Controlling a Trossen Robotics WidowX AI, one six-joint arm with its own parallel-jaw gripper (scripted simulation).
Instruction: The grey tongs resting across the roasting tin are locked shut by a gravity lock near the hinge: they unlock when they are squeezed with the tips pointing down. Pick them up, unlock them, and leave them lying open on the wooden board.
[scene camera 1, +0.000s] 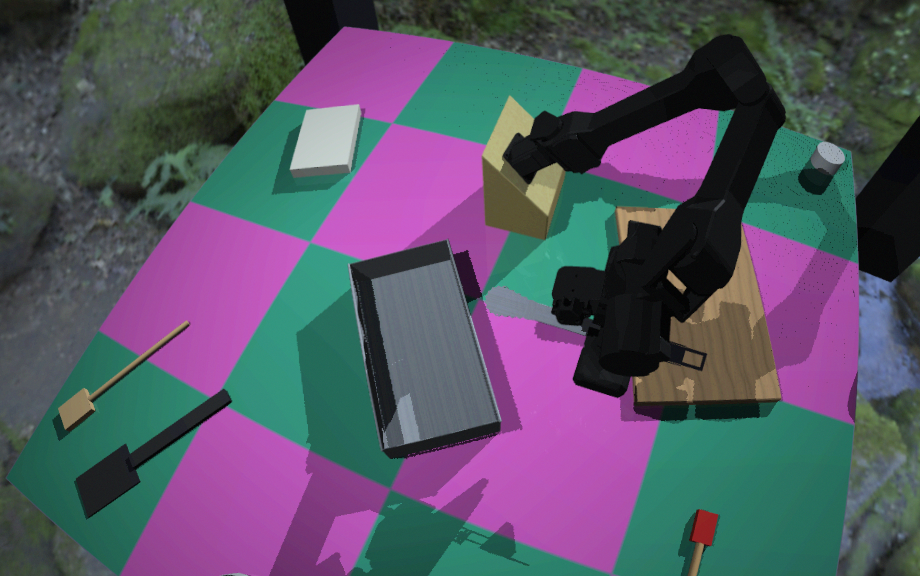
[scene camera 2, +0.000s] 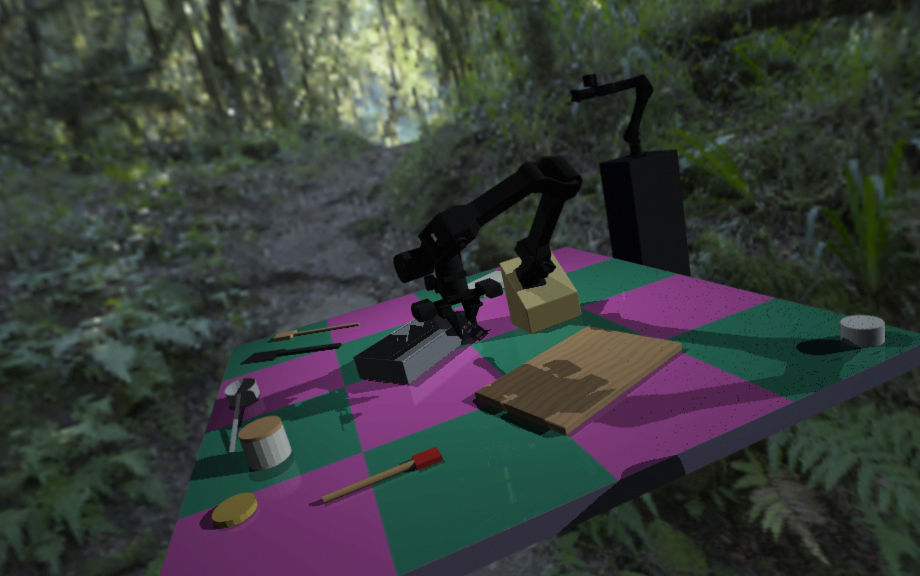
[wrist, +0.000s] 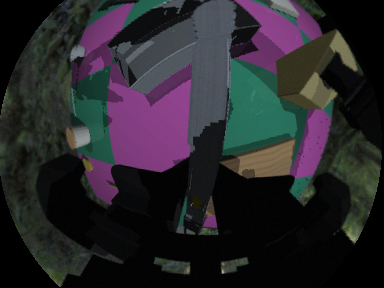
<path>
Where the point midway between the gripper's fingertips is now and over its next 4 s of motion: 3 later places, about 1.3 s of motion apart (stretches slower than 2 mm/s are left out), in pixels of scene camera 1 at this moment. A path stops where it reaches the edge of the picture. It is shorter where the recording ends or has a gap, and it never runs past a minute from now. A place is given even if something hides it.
The gripper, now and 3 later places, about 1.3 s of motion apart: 605, 345; 652, 327; 688, 299; 714, 267
</path>
